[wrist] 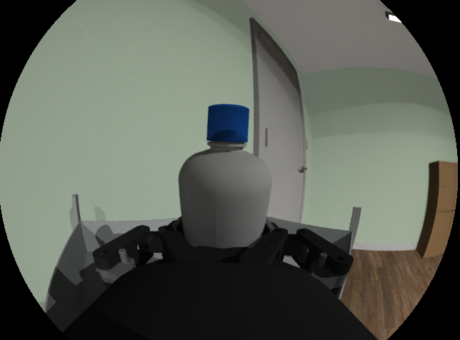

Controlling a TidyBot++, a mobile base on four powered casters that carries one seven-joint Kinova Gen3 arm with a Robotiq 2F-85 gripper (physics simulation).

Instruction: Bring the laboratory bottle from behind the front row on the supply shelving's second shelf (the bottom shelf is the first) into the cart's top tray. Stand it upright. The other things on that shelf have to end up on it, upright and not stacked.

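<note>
The laboratory bottle (225, 192), pale grey-white with a ribbed blue cap (228, 123), stands upright between the fingers in the middle of the wrist view. My gripper (222, 226) is shut on the bottle around its lower part; the bottle's base is hidden behind the gripper body. The cart's grey top tray (155, 225) shows behind and to both sides of the gripper, with its rim behind the bottle and a corner post at each side. Whether the bottle's base touches the tray cannot be seen. The supply shelving does not show in this view.
A pale green wall (125, 125) stands behind the cart. A grey door (280, 130) is behind and to the right of the bottle. A brown box-like cabinet (440, 207) stands at the far right on the wooden floor (385, 280).
</note>
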